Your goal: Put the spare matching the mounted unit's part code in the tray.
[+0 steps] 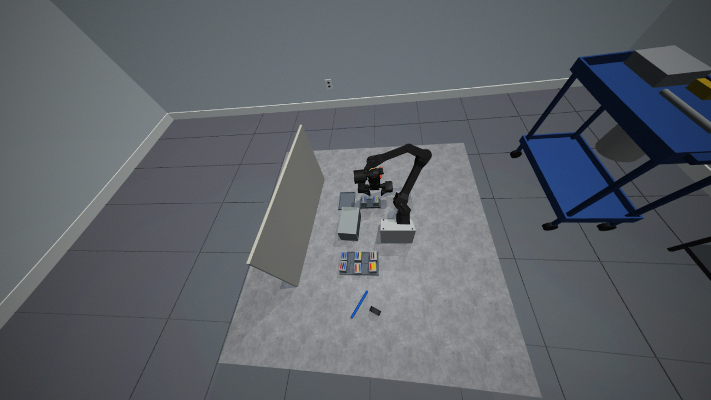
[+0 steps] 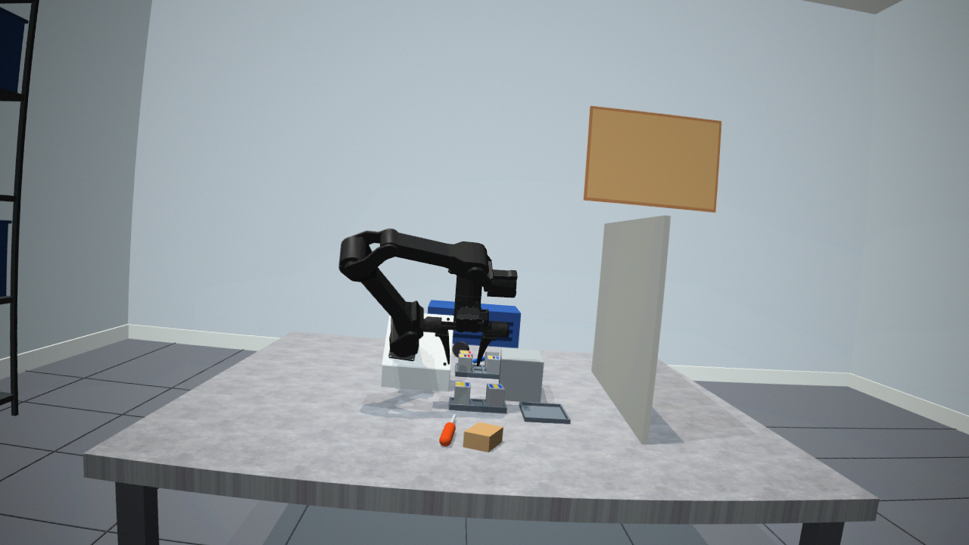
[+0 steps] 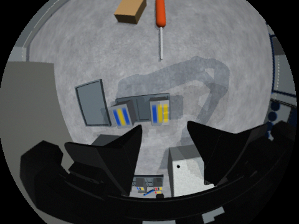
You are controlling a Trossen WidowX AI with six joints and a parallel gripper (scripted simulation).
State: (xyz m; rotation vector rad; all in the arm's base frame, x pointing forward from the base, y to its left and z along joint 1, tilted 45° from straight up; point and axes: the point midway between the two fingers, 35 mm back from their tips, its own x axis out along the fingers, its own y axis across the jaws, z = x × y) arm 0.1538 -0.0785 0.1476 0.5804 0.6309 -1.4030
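Right now my gripper tip is 40 mm short of the small rack and 90 mm above it. From my gripper tip the other things lie so: grey mounted unit: 140 mm ahead, 170 mm to the left, 40 mm below; then grey tray: 190 mm ahead, 10 mm to the right, 90 mm below; then cardboard box: 60 mm ahead, 250 mm to the right, 80 mm below.
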